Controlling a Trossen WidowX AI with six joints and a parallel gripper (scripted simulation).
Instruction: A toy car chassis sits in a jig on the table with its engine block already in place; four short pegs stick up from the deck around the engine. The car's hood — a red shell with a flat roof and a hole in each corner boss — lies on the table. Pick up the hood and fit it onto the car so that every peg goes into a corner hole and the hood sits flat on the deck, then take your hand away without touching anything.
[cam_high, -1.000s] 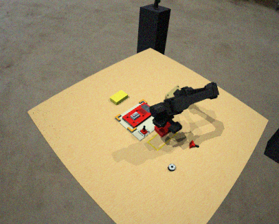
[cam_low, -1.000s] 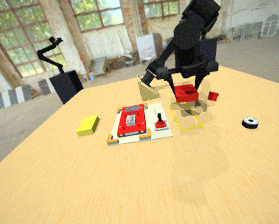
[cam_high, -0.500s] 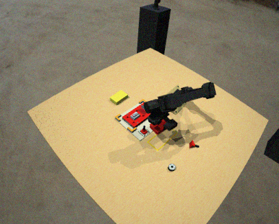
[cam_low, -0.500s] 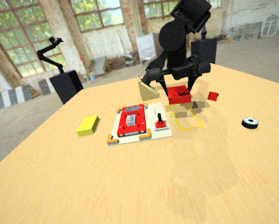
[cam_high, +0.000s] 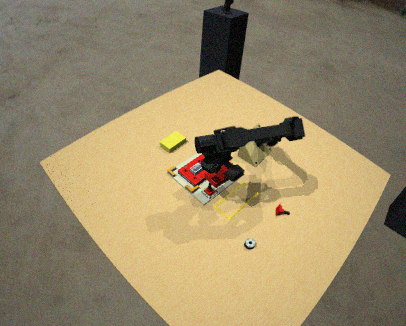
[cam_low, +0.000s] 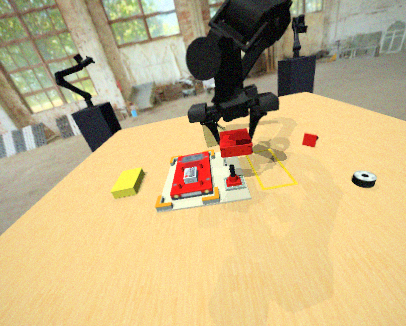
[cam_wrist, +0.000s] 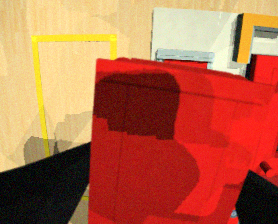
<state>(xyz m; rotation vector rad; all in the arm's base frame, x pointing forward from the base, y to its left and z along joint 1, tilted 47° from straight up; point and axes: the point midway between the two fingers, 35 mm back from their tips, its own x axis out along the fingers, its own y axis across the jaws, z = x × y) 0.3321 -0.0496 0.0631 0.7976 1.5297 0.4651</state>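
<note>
Now: gripper tip 2 cm past the grey engine block, 12 cm to the left of it and 8 cm above it. The rest, counted from my gripper tip: white ring: 12 cm ahead, 25 cm to the left, 10 cm below; then yellow block: 9 cm behind, 33 cm to the right, 9 cm below; then red hood: 1 cm above.
</note>
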